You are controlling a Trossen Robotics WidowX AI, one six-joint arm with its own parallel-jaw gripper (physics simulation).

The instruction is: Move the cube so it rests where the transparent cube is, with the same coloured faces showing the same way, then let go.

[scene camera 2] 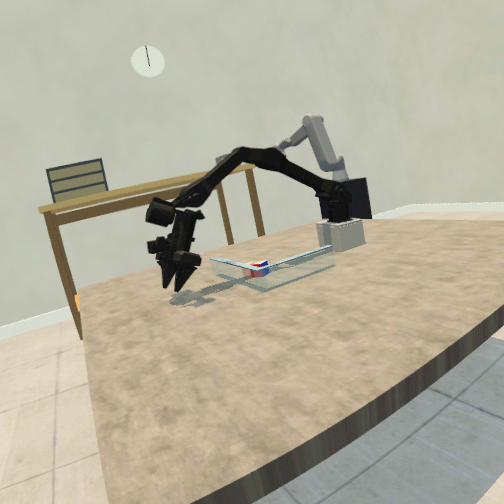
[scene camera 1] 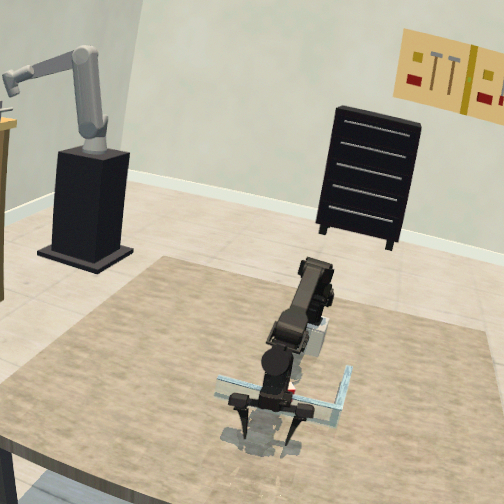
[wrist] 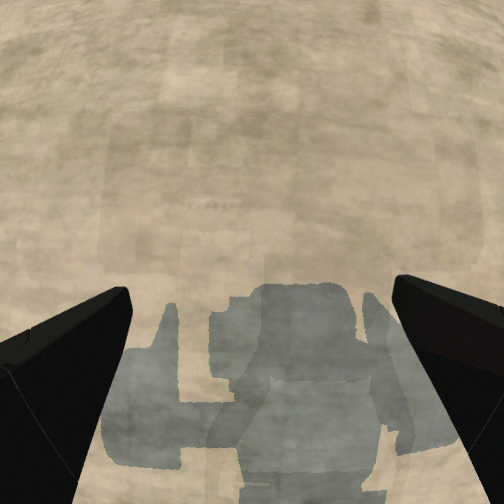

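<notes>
The cube [scene camera 2: 260,267] shows red, white and blue faces and lies on the table inside a shallow glass-like corner frame [scene camera 2: 270,268]. In scene camera 1 only a red sliver of the cube [scene camera 1: 291,386] shows behind the arm. My gripper [scene camera 1: 267,426] is open and empty, fingers pointing down just above the table, in front of the frame and apart from the cube; it also shows in scene camera 2 [scene camera 2: 176,281]. In the wrist view the two dark fingertips [wrist: 250,390] frame bare table and the gripper's shadow. I cannot make out the transparent cube.
The arm's grey base [scene camera 2: 340,234] stands behind the frame. A black drawer cabinet [scene camera 1: 367,177] and a second grey arm on a black pedestal [scene camera 1: 87,205] stand on the floor beyond the table. A wooden table [scene camera 2: 150,200] is to the side.
</notes>
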